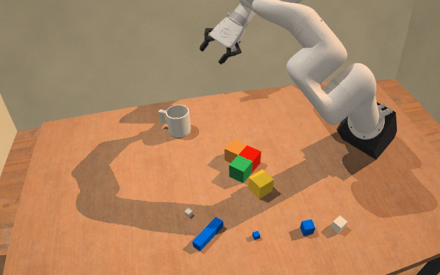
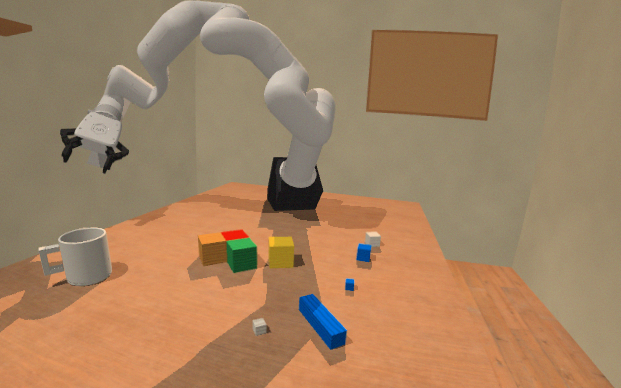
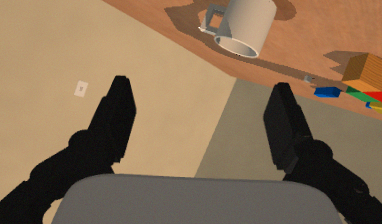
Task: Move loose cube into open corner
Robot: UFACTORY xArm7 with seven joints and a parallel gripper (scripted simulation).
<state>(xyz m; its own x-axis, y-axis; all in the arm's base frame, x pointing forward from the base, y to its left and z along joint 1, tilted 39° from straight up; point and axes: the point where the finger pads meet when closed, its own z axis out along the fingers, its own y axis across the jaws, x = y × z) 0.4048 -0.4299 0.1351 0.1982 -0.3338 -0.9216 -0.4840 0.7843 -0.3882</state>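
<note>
Now: the yellow cube 48 cm to the left of my hand, 17 cm below it and 15 cm behind it. Also, from my hand: red cube 38 cm to the left, 17 cm below, 12 cm behind; orange cube 35 cm to the left, 17 cm below, 8 cm behind; white mug 21 cm to the left, 15 cm below, 12 cm ahead.
</note>
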